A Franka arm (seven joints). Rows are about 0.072 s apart.
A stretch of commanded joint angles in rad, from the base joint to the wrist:
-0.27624, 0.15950, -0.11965, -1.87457, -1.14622, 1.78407, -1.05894
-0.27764, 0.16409, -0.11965, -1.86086, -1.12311, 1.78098, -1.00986
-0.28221, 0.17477, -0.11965, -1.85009, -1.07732, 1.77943, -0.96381
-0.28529, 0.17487, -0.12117, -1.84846, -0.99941, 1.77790, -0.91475
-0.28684, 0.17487, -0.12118, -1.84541, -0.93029, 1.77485, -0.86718
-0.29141, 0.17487, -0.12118, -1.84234, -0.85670, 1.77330, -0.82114
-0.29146, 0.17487, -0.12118, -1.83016, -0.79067, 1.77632, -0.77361
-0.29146, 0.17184, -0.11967, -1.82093, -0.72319, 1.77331, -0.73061
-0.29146, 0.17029, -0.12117, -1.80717, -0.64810, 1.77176, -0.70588
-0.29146, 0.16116, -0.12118, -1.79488, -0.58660, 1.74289, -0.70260
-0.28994, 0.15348, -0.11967, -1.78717, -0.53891, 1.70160, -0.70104
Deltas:
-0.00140, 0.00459, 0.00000, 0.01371, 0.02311, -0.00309, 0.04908
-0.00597, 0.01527, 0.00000, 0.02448, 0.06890, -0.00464, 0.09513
-0.00905, 0.01537, -0.00152, 0.02611, 0.14681, -0.00617, 0.14419
-0.01060, 0.01537, -0.00153, 0.02916, 0.21593, -0.00922, 0.19176
-0.01517, 0.01537, -0.00153, 0.03223, 0.28952, -0.01077, 0.23780
-0.01522, 0.01537, -0.00153, 0.04441, 0.35555, -0.00775, 0.28533
-0.01522, 0.01234, -0.00002, 0.05364, 0.42303, -0.01076, 0.32833
-0.01522, 0.01079, -0.00152, 0.06740, 0.49812, -0.01231, 0.35306
-0.01522, 0.00166, -0.00153, 0.07969, 0.55962, -0.04118, 0.35634
-0.01370, -0.00602, -0.00002, 0.08740, 0.60731, -0.08247, 0.35790

